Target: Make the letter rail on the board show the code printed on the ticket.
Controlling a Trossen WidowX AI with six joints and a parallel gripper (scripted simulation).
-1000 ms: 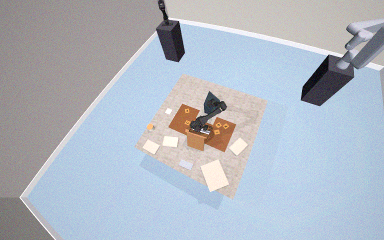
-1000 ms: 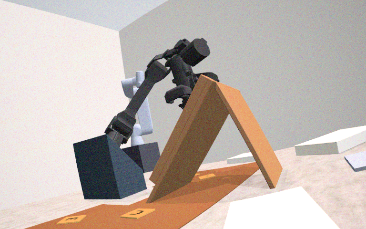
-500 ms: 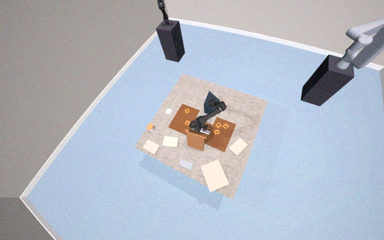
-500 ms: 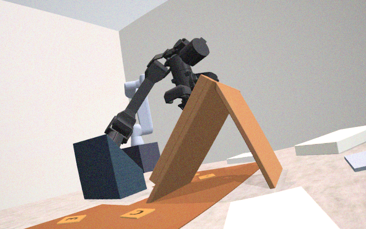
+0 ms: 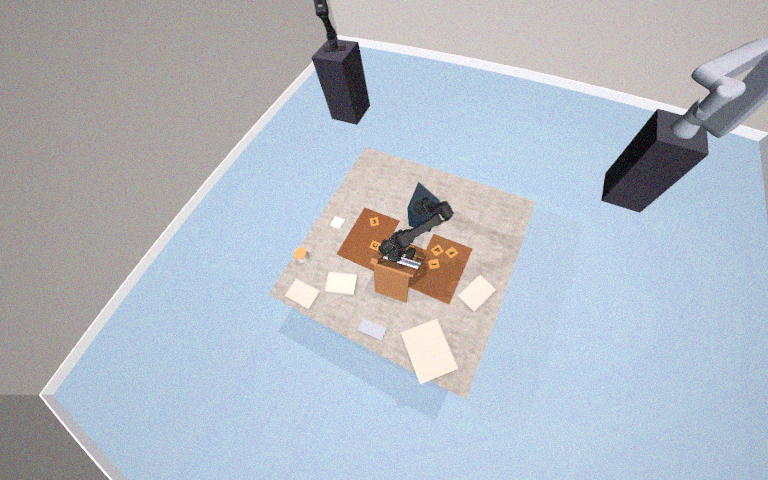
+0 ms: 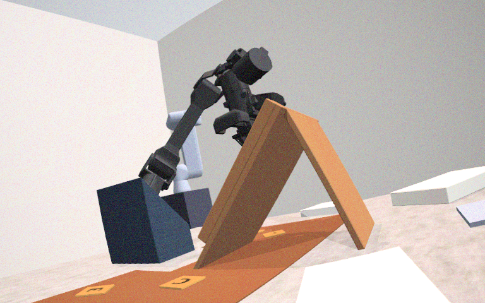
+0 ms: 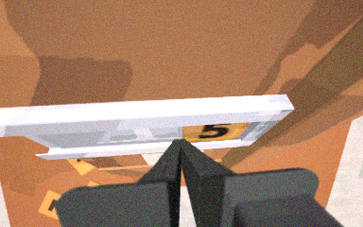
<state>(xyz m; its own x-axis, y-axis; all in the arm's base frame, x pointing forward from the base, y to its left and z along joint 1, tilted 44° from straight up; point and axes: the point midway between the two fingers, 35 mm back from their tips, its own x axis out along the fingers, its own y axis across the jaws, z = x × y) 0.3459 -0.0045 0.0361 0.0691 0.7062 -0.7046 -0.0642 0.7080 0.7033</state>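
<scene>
Now: the orange tile marked 5 3 cm to the right of my gripper tip, 1 cm below it and 1 cm ahead of it. From my gripper tip the other things lie so: j tile (18 cm to the left, 18 cm below, 10 cm behind); then white ticket (8 cm below, 5 cm behind); then brown mat (18 cm below, 14 cm behind, 3 cm to the right).
</scene>
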